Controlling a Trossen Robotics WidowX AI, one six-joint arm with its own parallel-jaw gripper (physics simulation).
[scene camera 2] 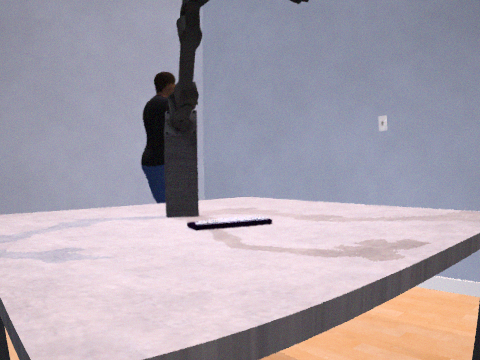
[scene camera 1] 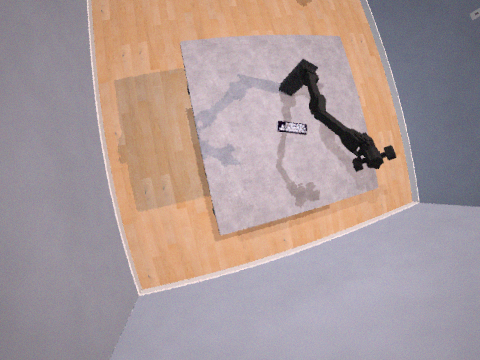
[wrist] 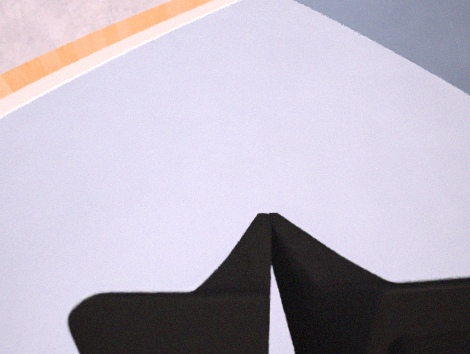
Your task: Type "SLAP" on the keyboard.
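Pixels of known places: gripper, fingertip midpoint: (scene camera 1: pixel 377 168) (wrist: pixel 267 222); arm's base at its link origin: (scene camera 2: pixel 179 122) (scene camera 1: pixel 305 70).
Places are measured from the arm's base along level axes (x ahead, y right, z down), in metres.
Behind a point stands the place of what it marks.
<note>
A small dark keyboard (scene camera 1: pixel 292 127) {x 0.259, y 0.093, z 0.283 m} (scene camera 2: pixel 230 223) {x 0.286, y 0.119, z 0.284 m} with pale keys lies flat on the table near the arm's base. It does not show in the wrist view. My gripper (wrist: pixel 267 222) {x 0.618, y 0.080, z -0.274 m} is shut and empty, its two dark fingertips touching. In the first scene view the arm's outer end is high over the table's right edge, well away from the keyboard, but the fingertips cannot be made out there. In the second scene view most of the outer arm is out of frame above.
The arm's base (scene camera 1: pixel 299 77) {x 0.014, y 0.019, z 0.058 m} (scene camera 2: pixel 181 172) {x 0.020, y 0.015, z 0.158 m} stands on the grey table (scene camera 1: pixel 240 190) {x 0.469, y 0.603, z 0.295 m} (scene camera 2: pixel 125 300) {x 0.540, y 0.664, z 0.296 m}, close to the keyboard. A person (scene camera 2: pixel 155 130) in a black top stands behind the base. Shadows of the arm fall across the table. Walls surround the wooden floor (scene camera 1: pixel 175 255).
</note>
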